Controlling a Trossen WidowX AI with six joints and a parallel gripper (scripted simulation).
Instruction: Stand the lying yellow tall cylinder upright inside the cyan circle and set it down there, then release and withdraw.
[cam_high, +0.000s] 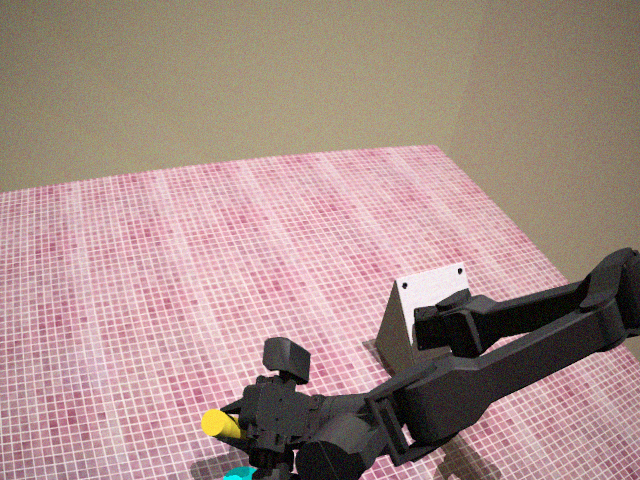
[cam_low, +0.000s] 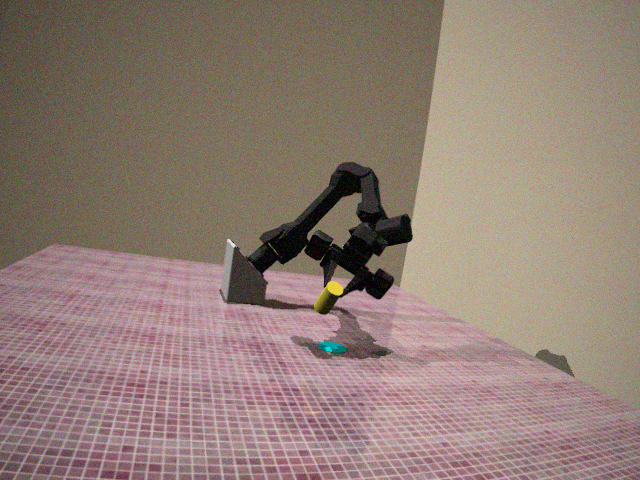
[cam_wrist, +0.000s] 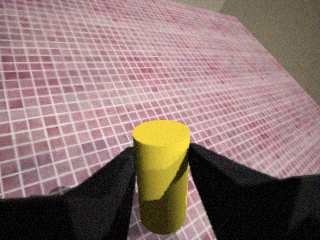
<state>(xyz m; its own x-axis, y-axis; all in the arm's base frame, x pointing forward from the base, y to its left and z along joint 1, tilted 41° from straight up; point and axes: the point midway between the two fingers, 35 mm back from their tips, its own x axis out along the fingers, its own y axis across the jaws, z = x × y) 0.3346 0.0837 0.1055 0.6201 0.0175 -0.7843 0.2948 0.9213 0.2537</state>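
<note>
My gripper tip is now 12 cm above the cyan circle, 3 cm to the right of it and 3 cm past it. From my gripper tip the other things lie so: yellow cylinder (2 cm below, 1 cm behind).
</note>
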